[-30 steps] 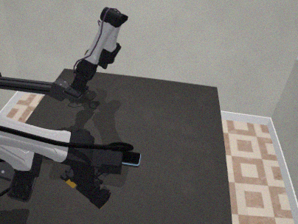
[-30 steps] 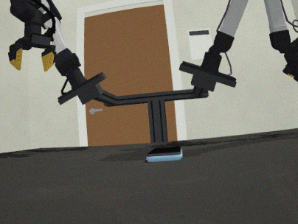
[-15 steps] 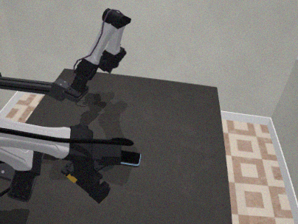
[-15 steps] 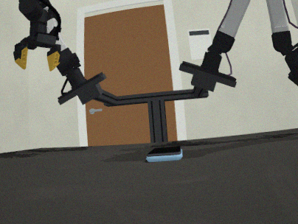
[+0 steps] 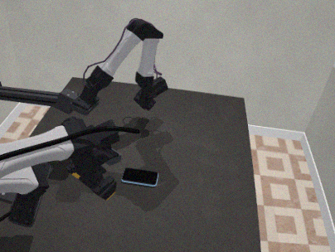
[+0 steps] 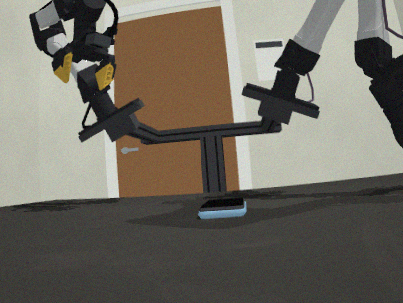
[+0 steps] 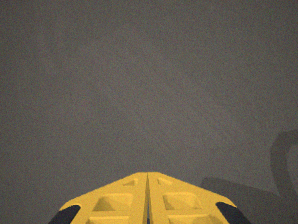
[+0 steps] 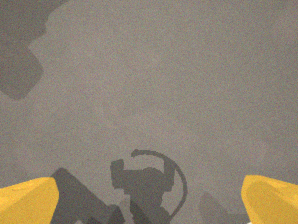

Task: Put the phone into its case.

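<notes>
My left gripper is now 43 cm to the left of the black phone, 9 cm short of it and 5 cm above it.
</notes>
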